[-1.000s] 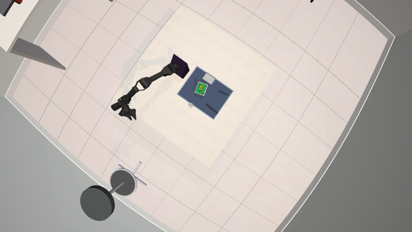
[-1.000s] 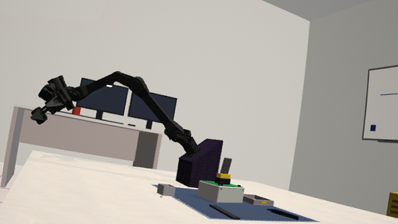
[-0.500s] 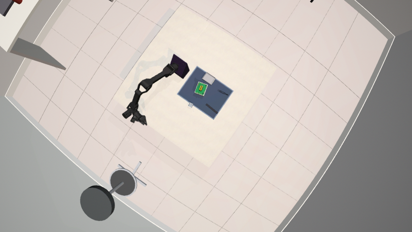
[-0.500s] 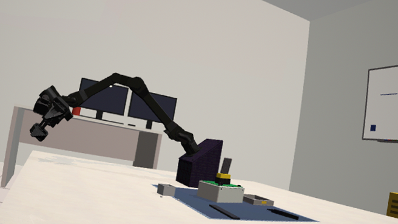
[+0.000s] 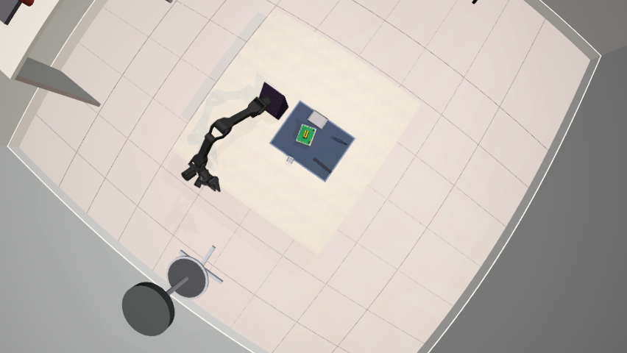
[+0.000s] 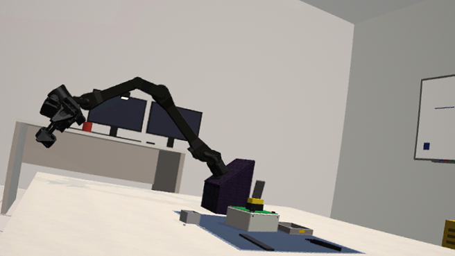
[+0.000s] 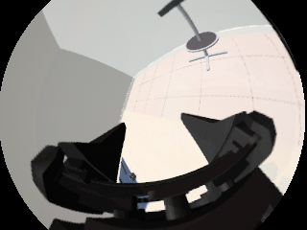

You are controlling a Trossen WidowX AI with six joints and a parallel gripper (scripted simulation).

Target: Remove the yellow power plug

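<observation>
The yellow power plug is 280 mm ahead of my gripper tip, 590 mm to the left of it and 90 mm below it. Round my gripper tip: grey tray: 290 mm ahead, 730 mm to the left, 170 mm below; blue mat: 330 mm ahead, 580 mm to the left, 170 mm below.
</observation>
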